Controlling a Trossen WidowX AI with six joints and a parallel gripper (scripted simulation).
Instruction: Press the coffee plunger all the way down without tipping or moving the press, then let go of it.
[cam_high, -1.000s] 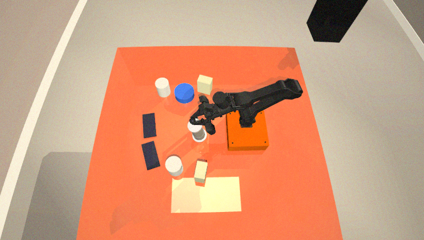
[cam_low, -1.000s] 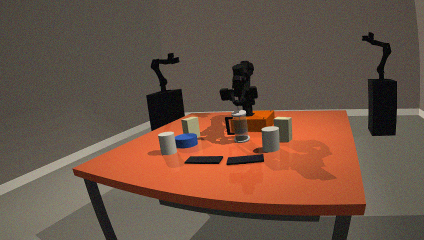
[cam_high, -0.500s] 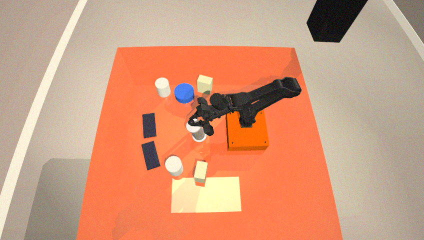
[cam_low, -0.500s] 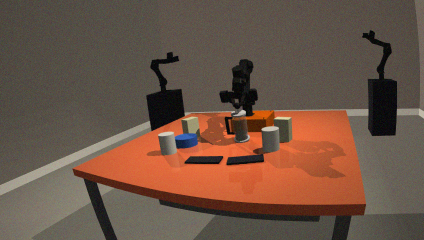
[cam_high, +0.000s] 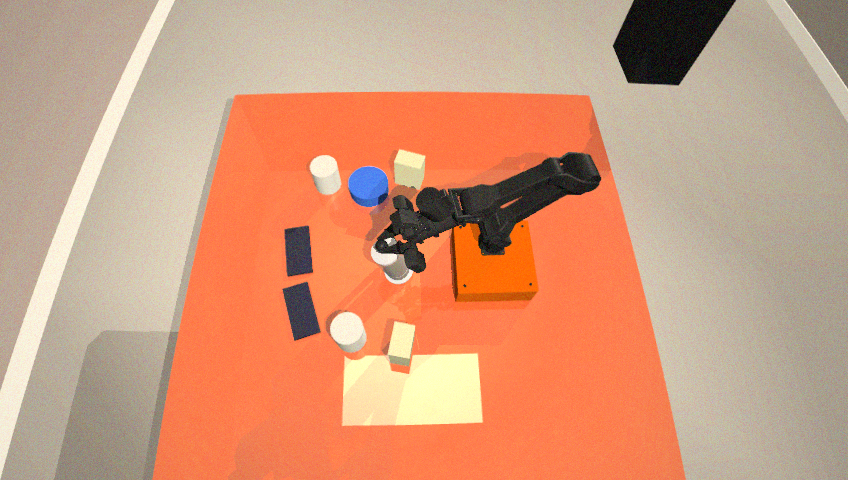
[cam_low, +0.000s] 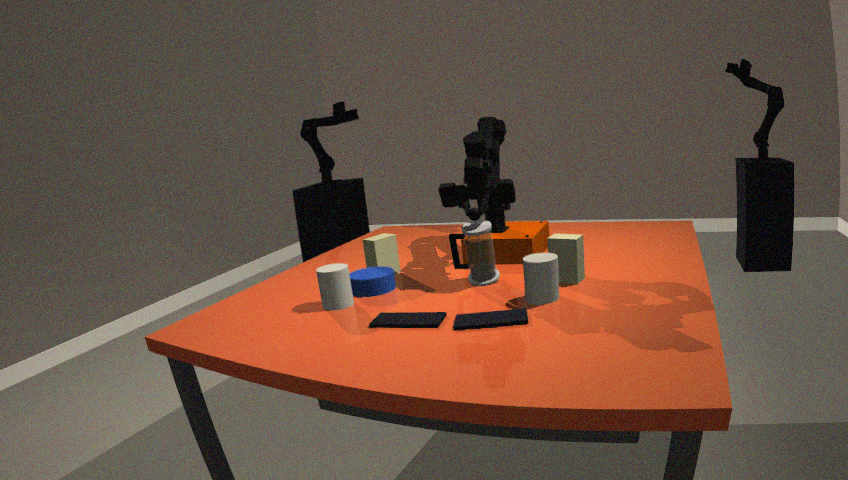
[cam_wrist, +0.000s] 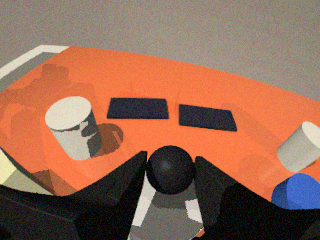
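Right now my gripper tip is 30 mm past the coffee press, 20 mm to the left of it and 90 mm above it.
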